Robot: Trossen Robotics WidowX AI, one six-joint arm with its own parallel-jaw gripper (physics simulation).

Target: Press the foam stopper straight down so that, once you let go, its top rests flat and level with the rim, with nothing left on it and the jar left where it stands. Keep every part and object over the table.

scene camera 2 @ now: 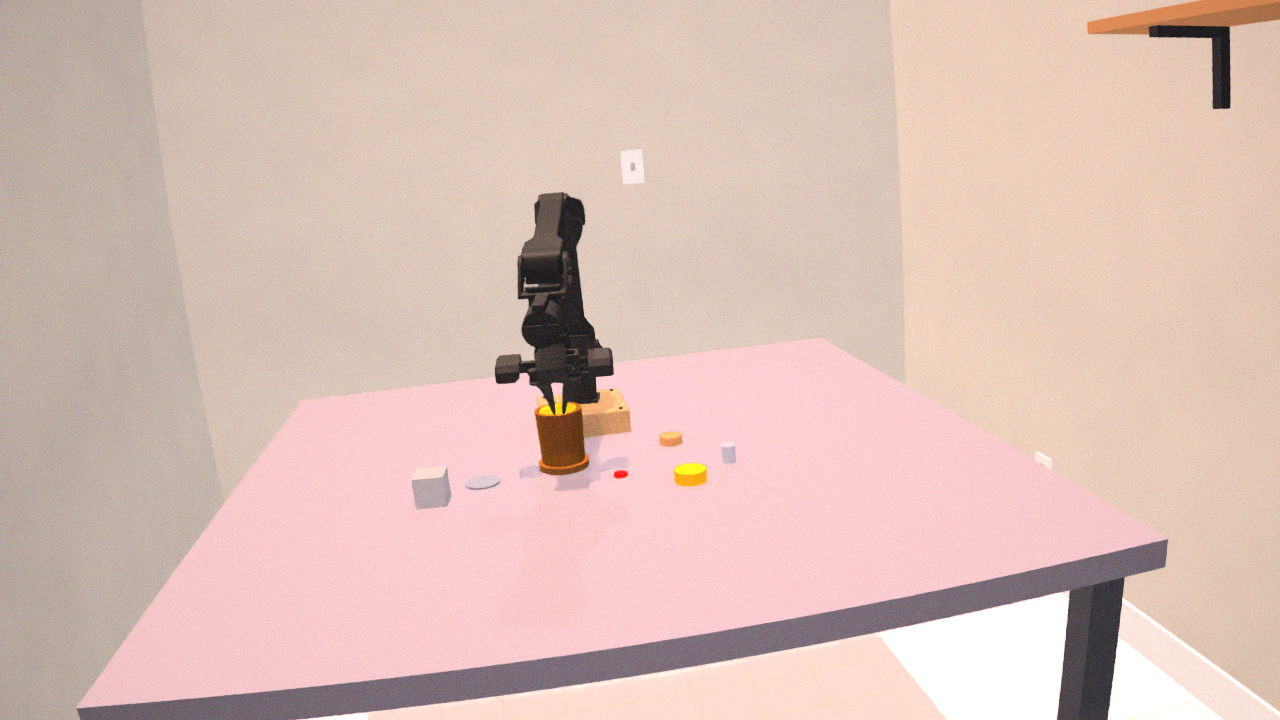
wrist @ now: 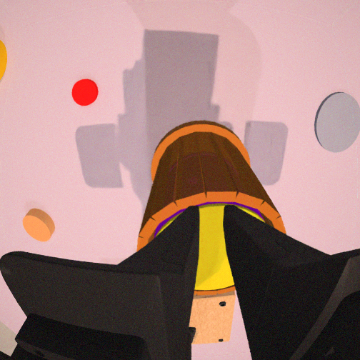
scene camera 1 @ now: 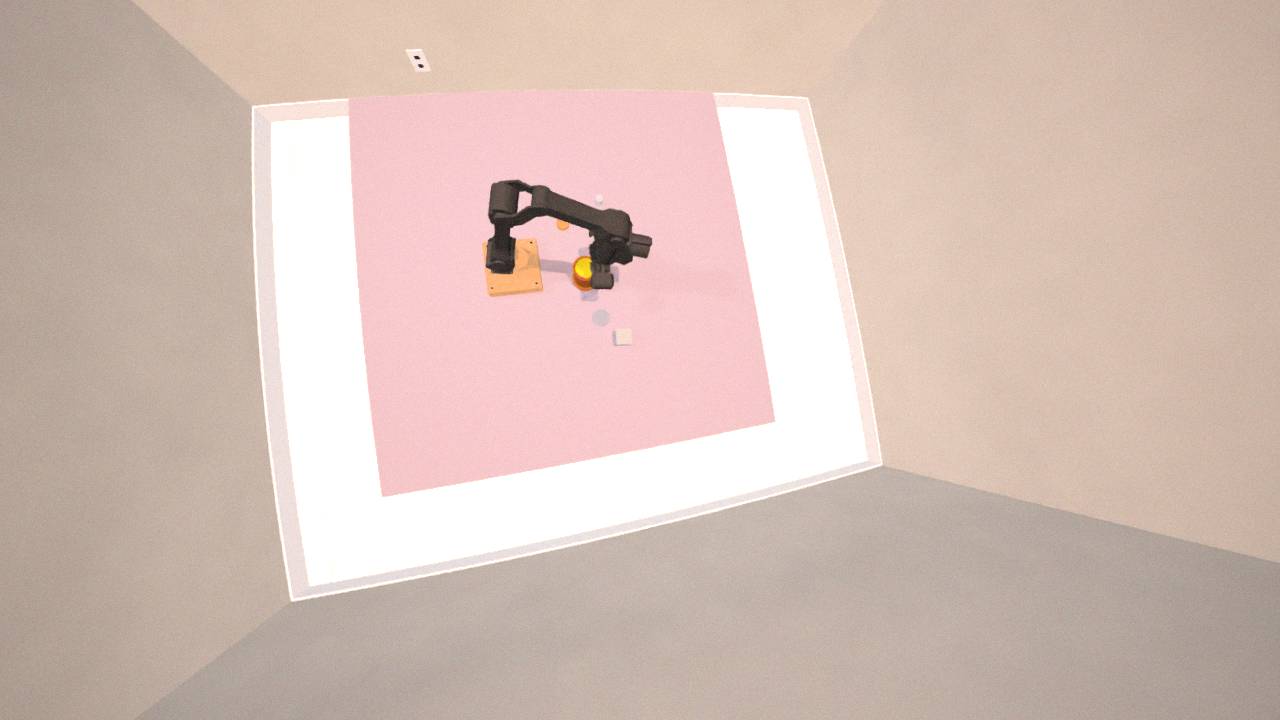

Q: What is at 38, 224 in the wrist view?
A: An orange disc.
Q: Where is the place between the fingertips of my gripper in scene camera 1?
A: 594, 267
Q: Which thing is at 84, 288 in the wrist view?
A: My gripper.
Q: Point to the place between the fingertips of my gripper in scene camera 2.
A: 559, 413
